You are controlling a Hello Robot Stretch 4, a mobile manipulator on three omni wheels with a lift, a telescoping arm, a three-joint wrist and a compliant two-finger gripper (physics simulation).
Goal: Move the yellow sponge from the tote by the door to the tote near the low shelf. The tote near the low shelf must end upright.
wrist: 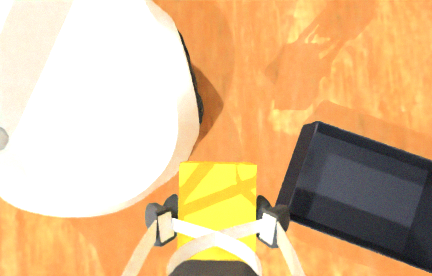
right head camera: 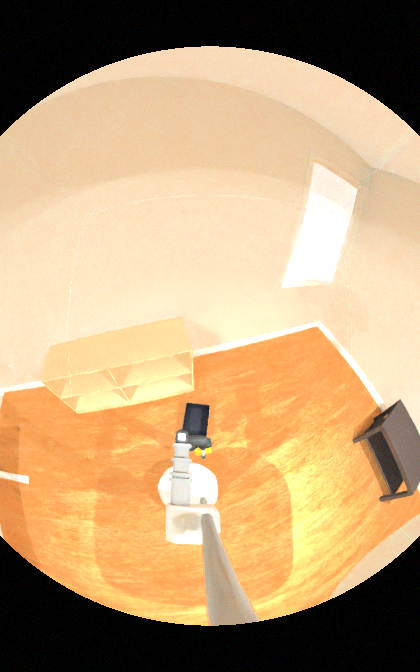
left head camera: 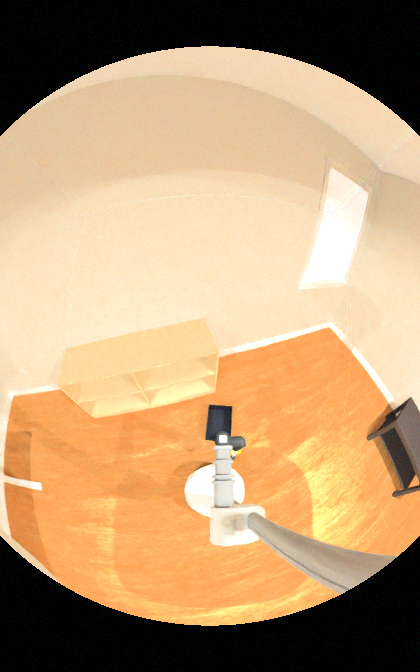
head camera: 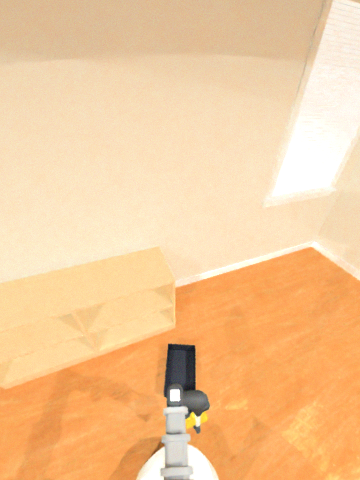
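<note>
The yellow sponge (wrist: 217,200) (head camera: 201,418) (right head camera: 200,452) is held between the two fingertips of my gripper (wrist: 217,210), which is shut on it, above the floor between the robot base and the tote. The black tote near the low shelf (wrist: 370,185) (head camera: 181,367) (left head camera: 219,421) (right head camera: 196,417) stands upright on the floor, just ahead of the gripper. In the wrist view it lies to the right of the sponge, its inside facing up with no object seen in the visible part. The wrist hides its near end in the head view. The tote by the door does not show.
The low wooden shelf (head camera: 90,291) (left head camera: 145,345) (right head camera: 120,342) stands against the wall, behind and left of the tote. A dark table (left head camera: 411,425) (right head camera: 401,430) stands at the right. The white robot base (wrist: 100,110) (left head camera: 197,487) is close to the gripper. A white bar (left head camera: 22,483) shows at the left.
</note>
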